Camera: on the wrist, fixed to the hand. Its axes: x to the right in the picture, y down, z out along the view.
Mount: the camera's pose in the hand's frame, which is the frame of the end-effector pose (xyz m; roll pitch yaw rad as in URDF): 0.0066 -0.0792 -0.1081 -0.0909 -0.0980 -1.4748
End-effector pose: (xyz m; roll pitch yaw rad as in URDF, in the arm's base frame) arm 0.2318 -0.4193 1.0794 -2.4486 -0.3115 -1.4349
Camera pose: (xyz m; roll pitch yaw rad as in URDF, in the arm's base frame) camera 0.2190 -0.3860 1.2087 2.7482 -0.5944 0.2327
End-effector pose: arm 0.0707 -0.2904 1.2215 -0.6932 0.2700 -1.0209
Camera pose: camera -0.0413 -0.3564 1.1884 -0.5360 -0.7171 -2.2099
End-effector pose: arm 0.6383 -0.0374 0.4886 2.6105 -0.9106 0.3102
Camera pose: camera 0.5647 0.0682 0.5264 2.0327 0.2881 1.3060
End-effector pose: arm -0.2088 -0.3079 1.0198 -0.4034 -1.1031 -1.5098
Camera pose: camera -0.3200 -0.3788 0.9949 1.0620 -0.3058 2.7877
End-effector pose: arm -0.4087 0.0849 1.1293 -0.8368 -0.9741 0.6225
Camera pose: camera -0.3188 -0.0147 1.1271 1.0853 -0.5575 -1.7488
